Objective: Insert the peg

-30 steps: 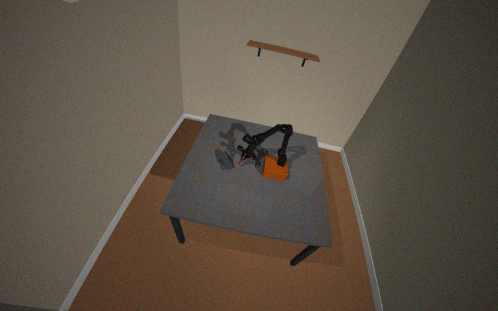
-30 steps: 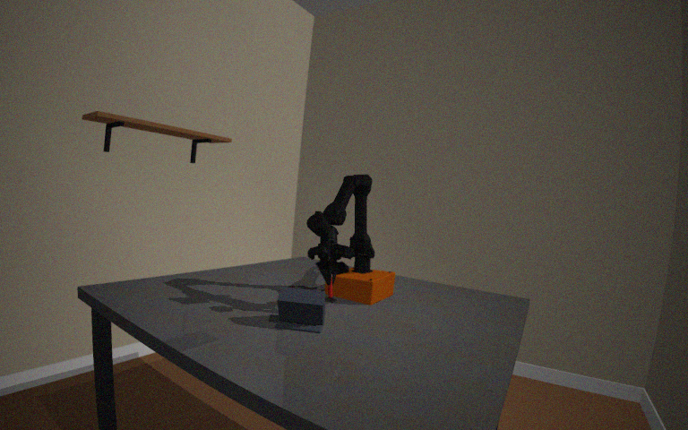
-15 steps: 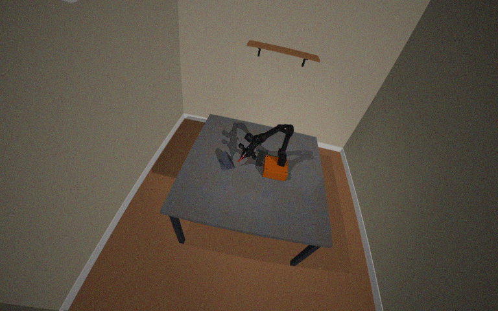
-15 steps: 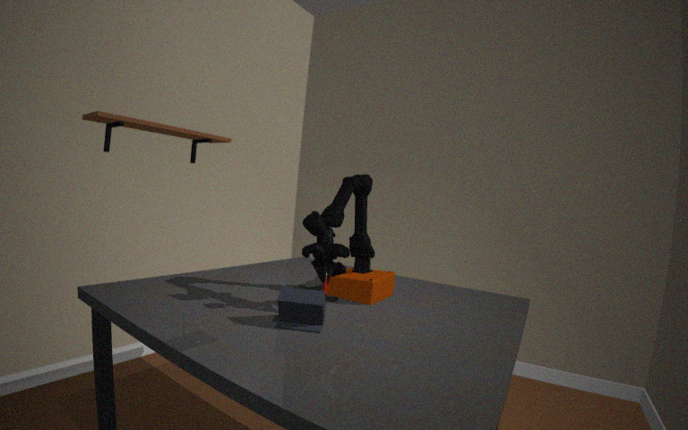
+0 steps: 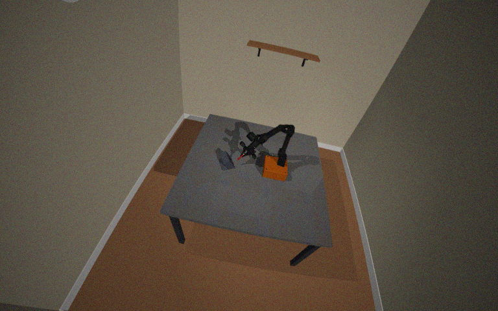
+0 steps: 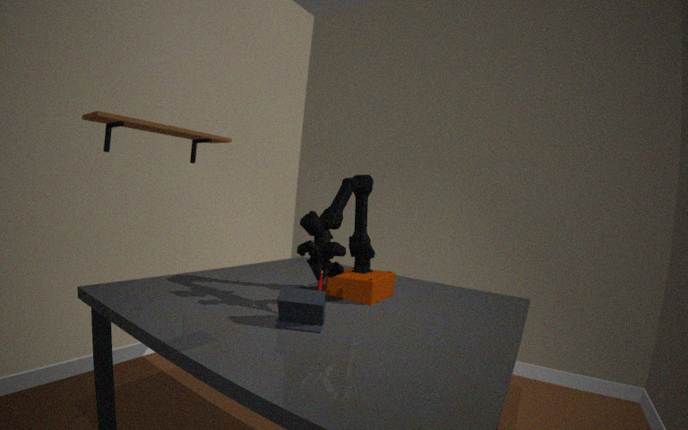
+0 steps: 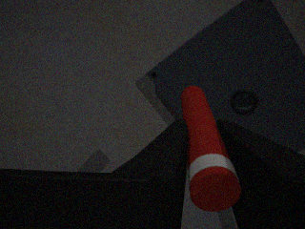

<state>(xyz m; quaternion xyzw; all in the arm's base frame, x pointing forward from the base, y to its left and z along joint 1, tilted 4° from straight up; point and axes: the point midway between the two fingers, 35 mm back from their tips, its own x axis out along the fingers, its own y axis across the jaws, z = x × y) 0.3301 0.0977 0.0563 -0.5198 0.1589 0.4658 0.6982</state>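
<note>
Now: the sloped panel 110 mm ahead of my gripper tip, 40 mm to the left of it and 60 mm below it. Also, from my gripper tip: red round peg 10 mm behind, 10 mm to the right, 10 mm above.
</note>
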